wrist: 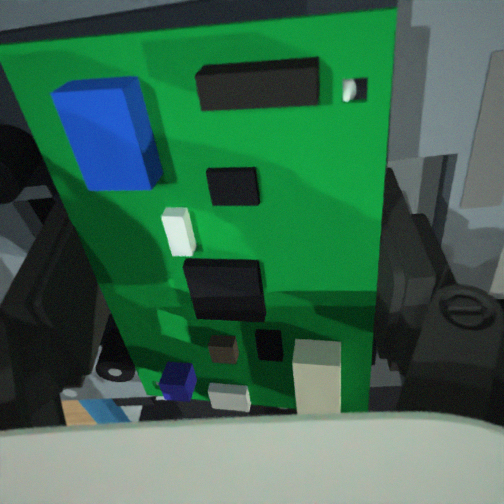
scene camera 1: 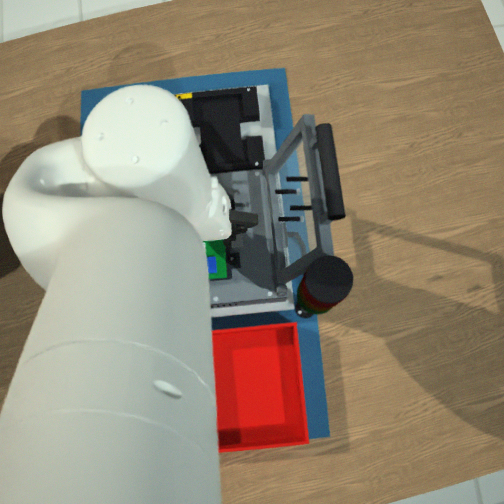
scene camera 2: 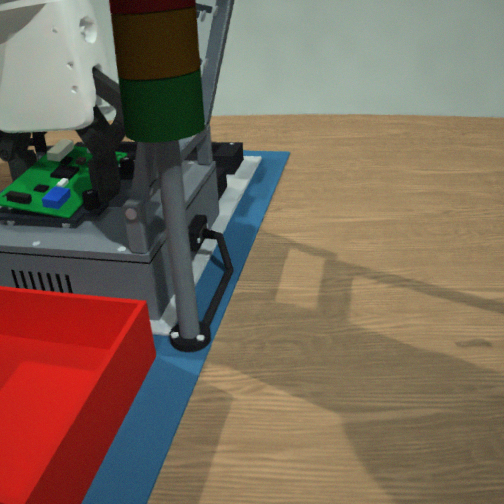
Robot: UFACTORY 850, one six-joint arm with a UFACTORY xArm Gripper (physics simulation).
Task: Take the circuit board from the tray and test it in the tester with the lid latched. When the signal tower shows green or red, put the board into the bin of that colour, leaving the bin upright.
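Note:
The green circuit board lies in the tester's nest; it also shows in scene camera 1 and scene camera 2. My gripper straddles the board, with a dark finger against each long edge, and looks shut on it; it also shows from the side. The tester lid stands raised, with its black handle up. The signal tower shows dull red, amber and green bands, none lit. The red bin stands upright and empty.
The black tray sits behind the tester on the blue mat. A black latch loop hangs at the tester's side, close to the tower pole. My arm hides the mat's left part; no green bin is in view.

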